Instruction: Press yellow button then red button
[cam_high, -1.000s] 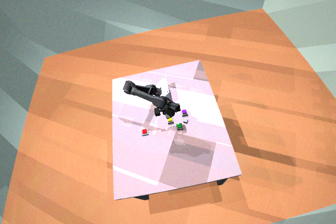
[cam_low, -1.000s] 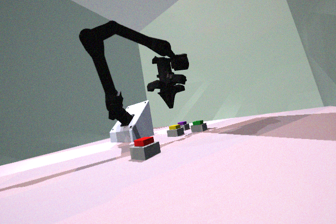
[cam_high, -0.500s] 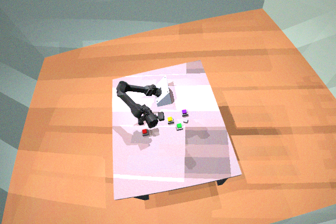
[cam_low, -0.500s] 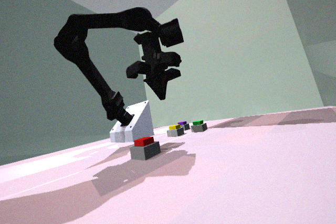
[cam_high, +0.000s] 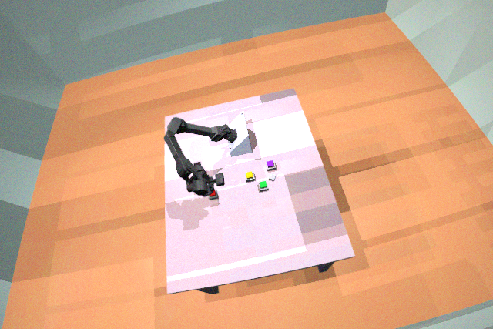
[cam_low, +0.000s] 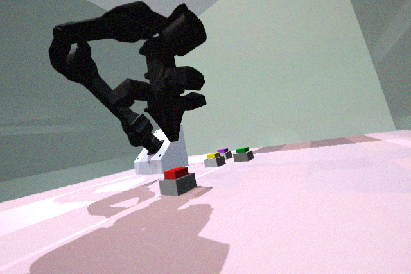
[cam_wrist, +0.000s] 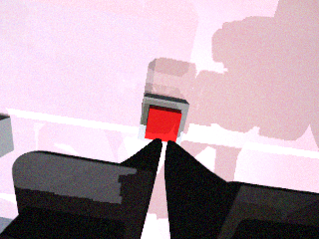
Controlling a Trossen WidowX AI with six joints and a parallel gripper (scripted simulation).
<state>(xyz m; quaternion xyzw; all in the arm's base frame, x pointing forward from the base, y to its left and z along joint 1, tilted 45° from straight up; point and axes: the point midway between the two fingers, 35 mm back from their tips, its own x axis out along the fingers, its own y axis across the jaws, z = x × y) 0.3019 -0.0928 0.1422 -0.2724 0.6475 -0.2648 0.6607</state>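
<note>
Right now my gripper tip is 1 cm past the red button and 6 cm above it. Round my gripper tip: block 4 cm behind, 33 cm to the left, 8 cm below; green button 27 cm to the left, 6 cm below; yellow button 7 cm behind, 21 cm to the left, 6 cm below.
</note>
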